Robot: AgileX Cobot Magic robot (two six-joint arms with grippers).
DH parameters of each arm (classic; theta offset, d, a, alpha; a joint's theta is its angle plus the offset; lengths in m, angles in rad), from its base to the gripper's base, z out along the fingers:
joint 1: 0 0.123 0 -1.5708
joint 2: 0.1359 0 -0.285 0
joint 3: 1.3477 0 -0.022 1.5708
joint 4: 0 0.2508 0 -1.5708
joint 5: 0 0 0.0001 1.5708
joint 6: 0 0.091 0 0
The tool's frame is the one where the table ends.
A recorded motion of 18 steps. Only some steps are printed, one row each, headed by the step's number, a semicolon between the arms.
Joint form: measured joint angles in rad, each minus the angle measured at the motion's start. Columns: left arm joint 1, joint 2, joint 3, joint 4, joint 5, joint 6; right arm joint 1, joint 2, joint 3, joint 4, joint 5, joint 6.
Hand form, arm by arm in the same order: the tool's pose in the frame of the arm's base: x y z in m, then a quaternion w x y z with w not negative. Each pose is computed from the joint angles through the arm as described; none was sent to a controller.
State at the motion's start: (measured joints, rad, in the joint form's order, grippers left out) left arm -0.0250 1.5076 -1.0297 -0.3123 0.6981 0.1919; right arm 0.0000 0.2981 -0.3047 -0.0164 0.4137 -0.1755
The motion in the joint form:
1: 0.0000 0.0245 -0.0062 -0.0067 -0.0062 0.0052; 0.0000 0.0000 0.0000 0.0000 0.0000 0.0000
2: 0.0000 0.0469 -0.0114 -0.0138 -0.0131 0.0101; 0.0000 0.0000 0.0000 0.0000 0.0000 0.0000
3: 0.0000 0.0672 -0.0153 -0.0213 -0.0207 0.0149; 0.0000 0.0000 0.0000 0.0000 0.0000 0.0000
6: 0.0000 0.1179 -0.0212 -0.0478 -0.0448 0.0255; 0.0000 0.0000 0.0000 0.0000 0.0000 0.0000
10: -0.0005 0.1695 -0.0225 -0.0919 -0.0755 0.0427; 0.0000 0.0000 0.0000 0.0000 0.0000 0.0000
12: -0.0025 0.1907 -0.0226 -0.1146 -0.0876 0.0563; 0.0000 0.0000 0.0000 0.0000 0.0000 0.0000
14: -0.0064 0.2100 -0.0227 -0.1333 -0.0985 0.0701; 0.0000 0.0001 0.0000 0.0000 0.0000 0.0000
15: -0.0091 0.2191 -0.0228 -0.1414 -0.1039 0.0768; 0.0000 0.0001 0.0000 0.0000 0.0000 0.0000
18: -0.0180 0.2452 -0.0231 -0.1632 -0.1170 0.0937; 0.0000 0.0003 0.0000 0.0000 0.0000 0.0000
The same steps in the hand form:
1: 0.3083 -0.0259 0.2486 0.23990 0.01164 0.96483 -0.10680; 0.0754 -0.0006 0.2595 0.58257 -0.07519 0.80719 -0.05835
2: 0.3124 -0.0263 0.2435 0.23525 0.01044 0.96583 -0.10827; 0.0754 -0.0006 0.2595 0.58257 -0.07519 0.80719 -0.05835
3: 0.3161 -0.0266 0.2386 0.23131 0.00900 0.96662 -0.10980; 0.0754 -0.0006 0.2595 0.58257 -0.07519 0.80719 -0.05835
6: 0.3248 -0.0276 0.2252 0.22210 0.00136 0.96811 -0.11589; 0.0754 -0.0006 0.2595 0.58257 -0.07519 0.80719 -0.05835
10: 0.3328 -0.0294 0.2103 0.21400 -0.01026 0.96859 -0.12619; 0.0754 -0.0006 0.2595 0.58257 -0.07519 0.80719 -0.05835
12: 0.3358 -0.0309 0.2040 0.21061 -0.01288 0.96864 -0.13122; 0.0754 -0.0006 0.2595 0.58257 -0.07519 0.80719 -0.05835
14: 0.3382 -0.0328 0.1982 0.20741 -0.01307 0.96881 -0.13496; 0.0754 -0.0006 0.2595 0.58253 -0.07519 0.80722 -0.05835
15: 0.3394 -0.0340 0.1954 0.20599 -0.01247 0.96892 -0.13644; 0.0754 -0.0006 0.2595 0.58253 -0.07519 0.80722 -0.05835
18: 0.3422 -0.0377 0.1874 0.20055 -0.01073 0.96948 -0.14064; 0.0755 -0.0006 0.2595 0.58245 -0.07520 0.80728 -0.05834

